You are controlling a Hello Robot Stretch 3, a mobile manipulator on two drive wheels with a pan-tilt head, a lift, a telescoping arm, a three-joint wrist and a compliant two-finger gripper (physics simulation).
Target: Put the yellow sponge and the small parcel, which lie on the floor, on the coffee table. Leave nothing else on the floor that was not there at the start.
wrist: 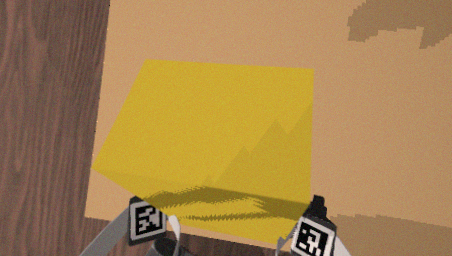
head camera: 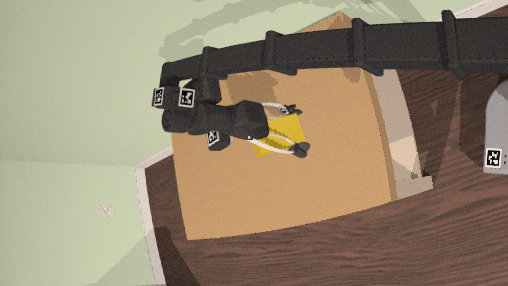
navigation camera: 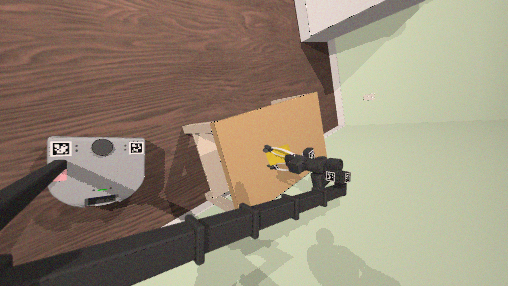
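Where they show: gripper, between the fingertips: (head camera: 303, 131) (navigation camera: 266, 156); robot's base, origin of its link: (navigation camera: 102, 146).
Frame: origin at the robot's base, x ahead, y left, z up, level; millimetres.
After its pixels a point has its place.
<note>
The yellow sponge (head camera: 280, 124) {x -35, y -595, z 681 mm} (navigation camera: 279, 156) {x -18, y -596, z 689 mm} (wrist: 217, 133) {x -2, y -630, z 718 mm} is a flat yellow block held between the fingers of my gripper (head camera: 297, 128) {x -26, y -588, z 614 mm} (navigation camera: 269, 158) {x -26, y -588, z 614 mm} (wrist: 232, 189) {x -26, y -588, z 614 mm}. The gripper is shut on it and holds it over the tan top of the coffee table (head camera: 266, 199) {x 173, y -837, z 450 mm} (navigation camera: 248, 135) {x 74, y -607, z 450 mm} (wrist: 369, 123) {x -164, y -711, z 450 mm}, around the middle of the top. In the wrist view the sponge hangs near the table's left edge. I cannot tell whether the sponge touches the top.
My extended arm (head camera: 391, 46) {x -100, y -185, z 972 mm} (navigation camera: 217, 227) {x -90, y -144, z 972 mm} reaches across the table along the green wall. My grey base (head camera: 497, 135) {x -73, y -119, z 160 mm} (navigation camera: 100, 172) {x -111, y 7, z 160 mm} stands on the dark wood floor (wrist: 45, 123) {x 558, y -316, z 0 mm} beside the table. A white cabinet (navigation camera: 340, 15) {x 1120, y -1562, z 454 mm} stands against the wall beyond the table.
</note>
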